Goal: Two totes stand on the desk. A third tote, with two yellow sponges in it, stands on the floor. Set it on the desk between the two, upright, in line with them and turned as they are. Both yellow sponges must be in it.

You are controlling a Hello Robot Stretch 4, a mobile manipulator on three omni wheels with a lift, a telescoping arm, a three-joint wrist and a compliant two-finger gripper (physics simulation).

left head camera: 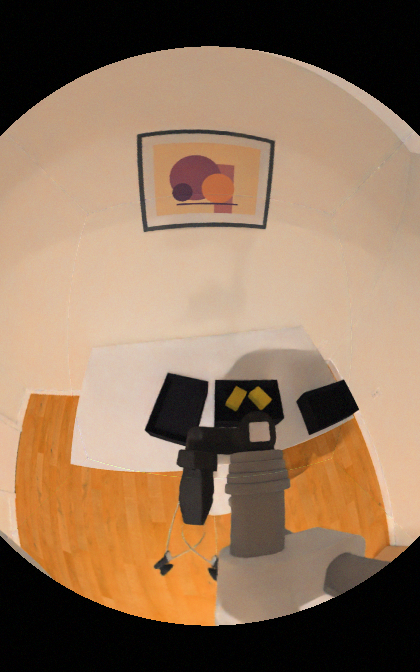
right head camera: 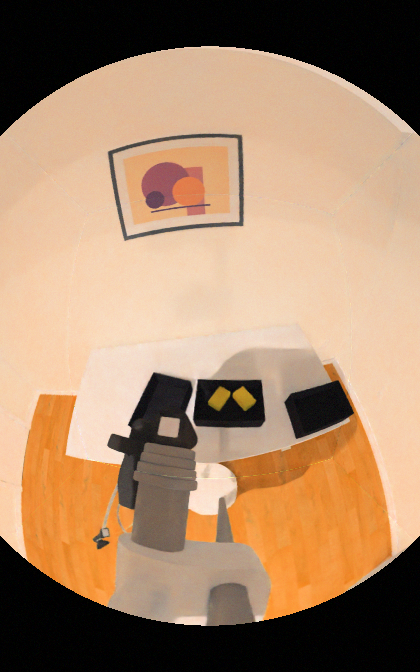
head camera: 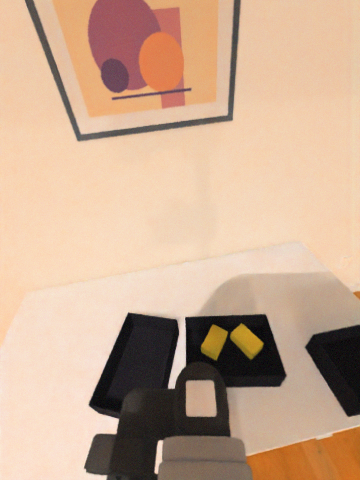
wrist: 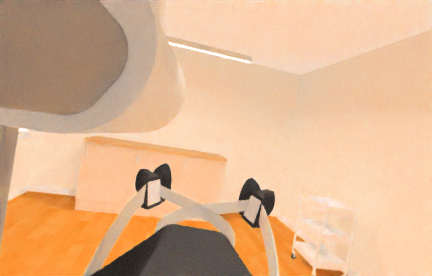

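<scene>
A black tote [head camera: 255, 380] [left head camera: 222, 387] [right head camera: 227, 419] stands upright on the white desk [head camera: 60, 340] [left head camera: 115, 390] [right head camera: 107, 390], between a left tote [head camera: 145, 355] [left head camera: 180, 407] [right head camera: 162, 395] and a right tote [head camera: 345, 355] [left head camera: 330, 406] [right head camera: 322, 410]. Two yellow sponges, one left [head camera: 214, 342] [right head camera: 219, 398] and one right [head camera: 247, 341] [right head camera: 244, 398], lie in the middle tote. The gap to the left tote looks narrower. The left tote's long side runs front to back; the middle one's runs sideways. My gripper [left head camera: 189, 566] [wrist: 206, 185] is open and empty, pointing away from the desk.
My dark wrist [head camera: 202, 390] [left head camera: 215, 440] [right head camera: 165, 432] hangs over the desk's front part and hides parts of the totes in some views. A wall with a framed picture [head camera: 160, 62] is behind the desk. A low cabinet [wrist: 115, 175] and a white cart [wrist: 300, 220] show in the wrist view.
</scene>
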